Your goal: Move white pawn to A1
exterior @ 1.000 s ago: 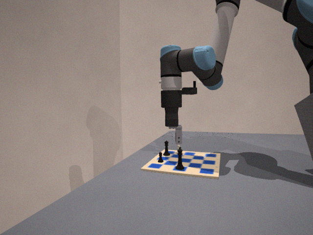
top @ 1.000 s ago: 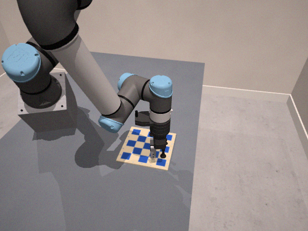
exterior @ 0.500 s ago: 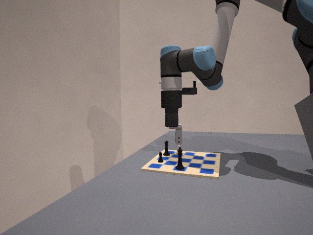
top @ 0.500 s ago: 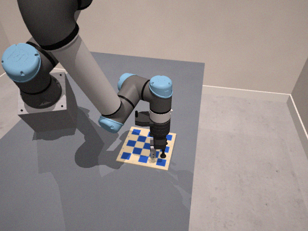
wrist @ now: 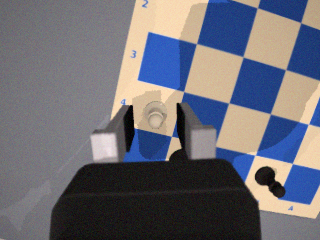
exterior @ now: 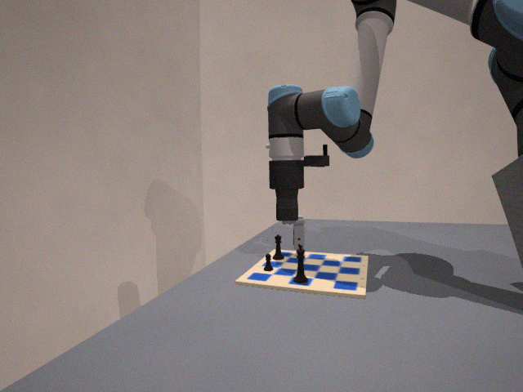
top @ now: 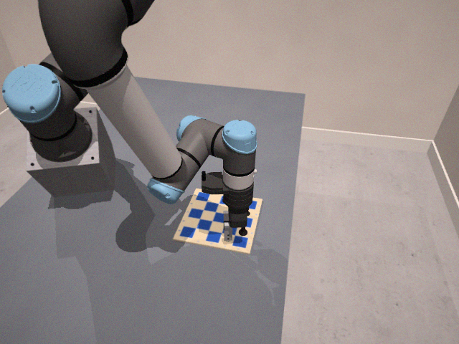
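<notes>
My hand is 20 mm above the white pawn. From my hand the other things lie so: black pawn: 110 mm to the left, 30 mm ahead, 20 mm below; then chessboard: 70 mm to the left, 40 mm below, 40 mm behind; then queen: 40 mm to the left, 30 mm ahead, 10 mm below.
</notes>
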